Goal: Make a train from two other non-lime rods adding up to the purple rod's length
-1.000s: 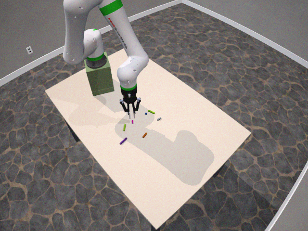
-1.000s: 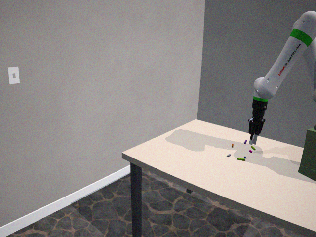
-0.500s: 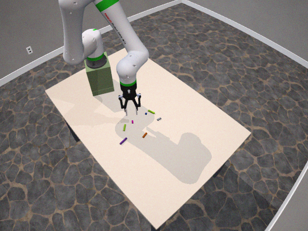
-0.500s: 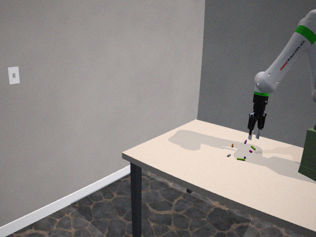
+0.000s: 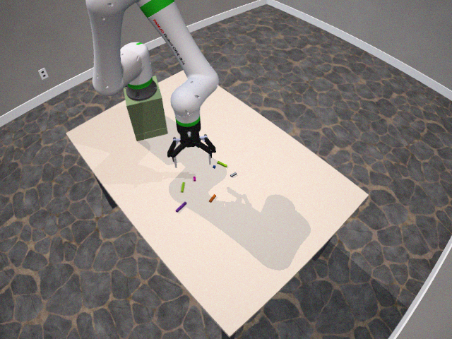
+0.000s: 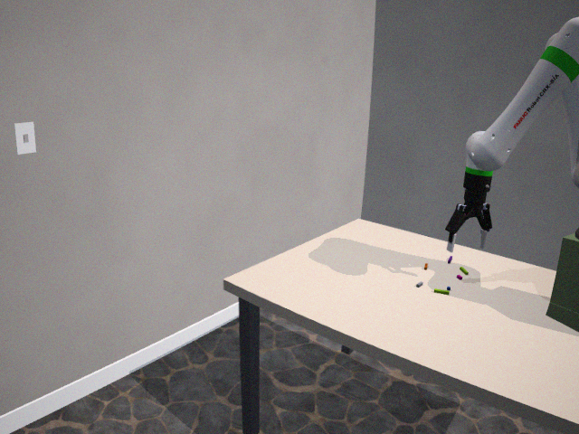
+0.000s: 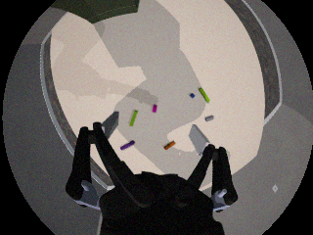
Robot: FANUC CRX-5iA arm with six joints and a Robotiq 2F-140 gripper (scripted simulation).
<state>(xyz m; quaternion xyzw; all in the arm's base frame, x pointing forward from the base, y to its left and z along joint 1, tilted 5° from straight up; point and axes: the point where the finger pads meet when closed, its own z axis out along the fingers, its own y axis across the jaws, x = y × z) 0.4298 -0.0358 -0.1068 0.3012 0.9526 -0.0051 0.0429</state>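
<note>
The orange rod is 140 mm ahead of my hand, 10 mm to the right of it and 120 mm below it. The rest, counted from my hand: magenta rod: 120 mm below; purple rod: 80 mm ahead, 140 mm to the right, 120 mm below; blue rod: 10 mm ahead, 110 mm to the left, 120 mm below.
</note>
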